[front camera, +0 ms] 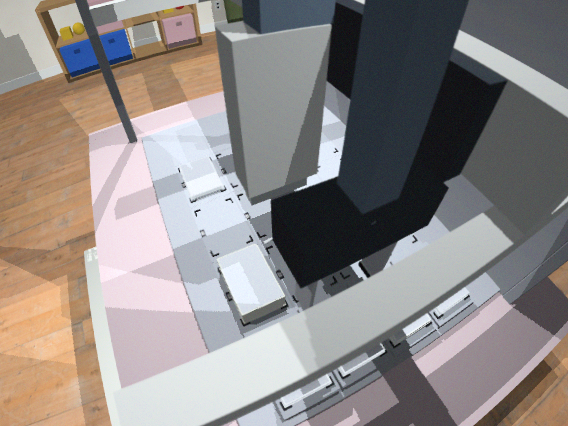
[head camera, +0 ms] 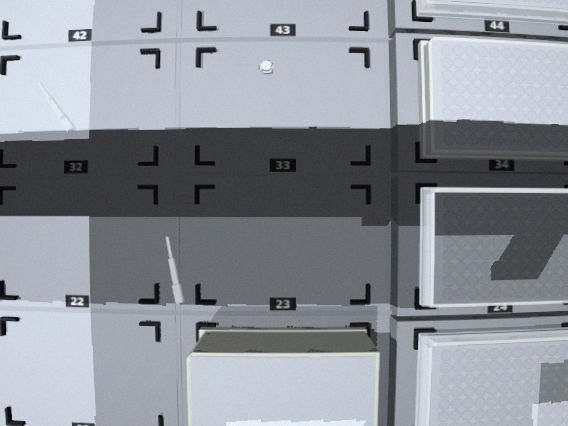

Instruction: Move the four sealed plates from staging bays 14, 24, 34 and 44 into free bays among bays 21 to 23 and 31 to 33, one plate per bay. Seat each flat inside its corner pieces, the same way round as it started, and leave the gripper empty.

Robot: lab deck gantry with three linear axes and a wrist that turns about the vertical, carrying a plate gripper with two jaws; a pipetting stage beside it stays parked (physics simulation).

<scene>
In view: my gripper (front camera: 337,288), a box (head camera: 230,368), a bay 22 (head camera: 105,238), a bay 23 (head camera: 250,239), a bay 32 (head camera: 122,106) and a bay 33 (head camera: 320,105).
The box also shows in the front camera view (front camera: 254,289). The bay 22 shows as well in the front camera view (front camera: 260,213). The bay 23 is seen too in the front camera view (front camera: 289,283).
</scene>
